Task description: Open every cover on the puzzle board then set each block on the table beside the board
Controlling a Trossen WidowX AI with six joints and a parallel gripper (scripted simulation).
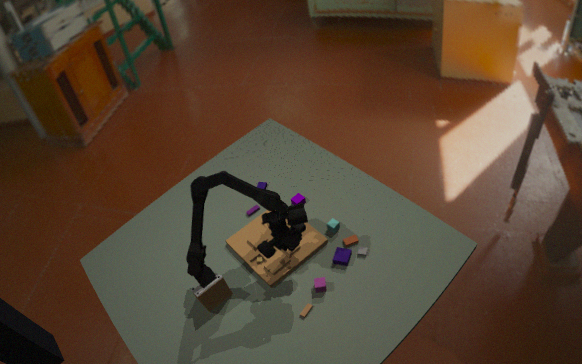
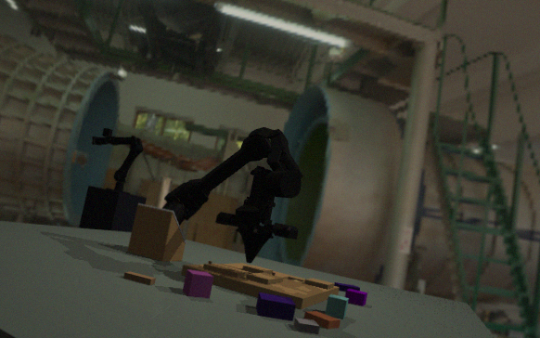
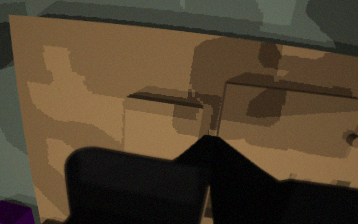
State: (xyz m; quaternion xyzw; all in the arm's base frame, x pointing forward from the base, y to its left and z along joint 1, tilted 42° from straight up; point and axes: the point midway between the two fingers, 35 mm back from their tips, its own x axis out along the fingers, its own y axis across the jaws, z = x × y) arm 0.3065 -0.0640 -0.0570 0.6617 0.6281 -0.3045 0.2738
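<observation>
The teal block is 220 mm ahead of my gripper tip, 40 mm to the right of it and 40 mm below it. The rest, counted from my gripper tip: magenta block: 10 mm behind, 190 mm to the right, 40 mm below; then violet block: 230 mm ahead, 170 mm to the left, 40 mm below; then orange block: 210 mm ahead, 140 mm to the right, 50 mm below.
</observation>
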